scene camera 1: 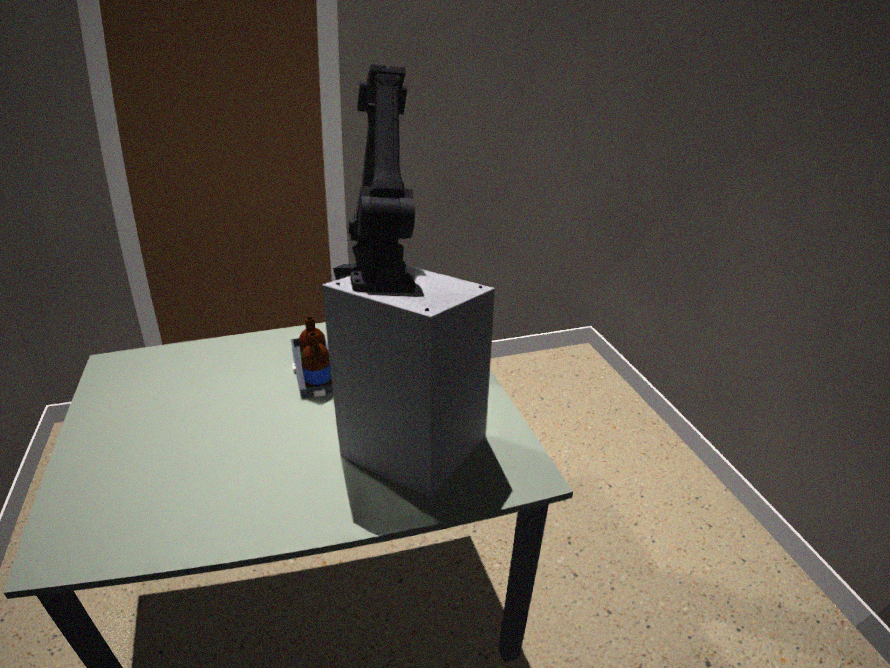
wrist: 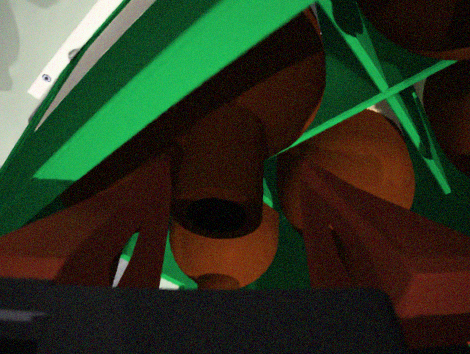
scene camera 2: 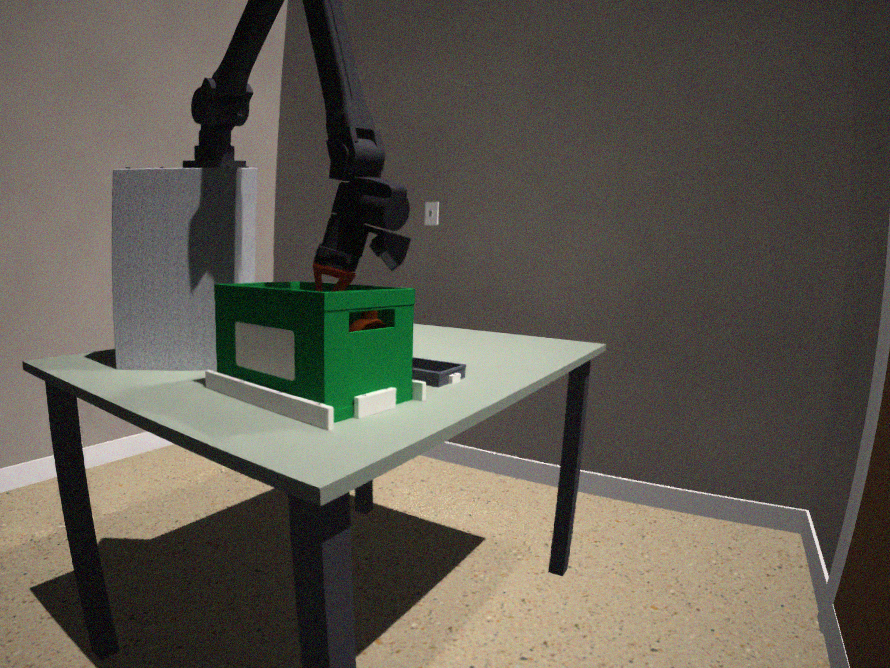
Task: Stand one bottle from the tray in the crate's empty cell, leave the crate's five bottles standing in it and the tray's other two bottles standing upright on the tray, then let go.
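Frame: origin at the arm's base, x left, y down, z back, level; millimetres.
Where they show: gripper, fingertip midpoint: (wrist: 235,175); arm's base at its link origin: (scene camera 1: 382,285) (scene camera 2: 214,167).
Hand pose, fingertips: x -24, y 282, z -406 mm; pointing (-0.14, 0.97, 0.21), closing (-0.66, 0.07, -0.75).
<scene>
Things, the pixels of their centre, and the offset from my fingertips. "spot": a spot on its surface instead. Level surfaces: height alone.
- brown bottle's neck at a spot on its surface: (wrist: 217,175) spot: dx +22, dy -23, dz -15 mm
- green crate at the middle of its body: (wrist: 301,130) (scene camera 2: 310,341) dx -34, dy +48, dz -8 mm
- table at its surface level: dy +136 mm
My gripper (scene camera 2: 334,278) (wrist: 235,175) is open, with its orange fingers on either side of a brown bottle's neck (wrist: 217,175) and a gap at each side. Its fingertips reach below the rim of the green crate (scene camera 2: 368,359) (wrist: 145,95). That bottle is in the crate beside the wall; its base is hidden. Other brown bottles (wrist: 225,250) (wrist: 372,155) (wrist: 420,22) show in the crate. In scene camera 1, two brown bottles (scene camera 1: 316,365) (scene camera 1: 311,335) stand upright on the dark tray (scene camera 1: 298,370) (scene camera 2: 439,373); the crate is hidden there.
The grey pedestal (scene camera 1: 388,388) (scene camera 2: 161,287) carries the arm and stands behind the crate. White guide strips (scene camera 2: 265,397) (scene camera 2: 375,402) line the crate's base on the table (scene camera 1: 194,445) (scene camera 2: 496,352). Green dividers (wrist: 382,90) cross inside the crate.
</scene>
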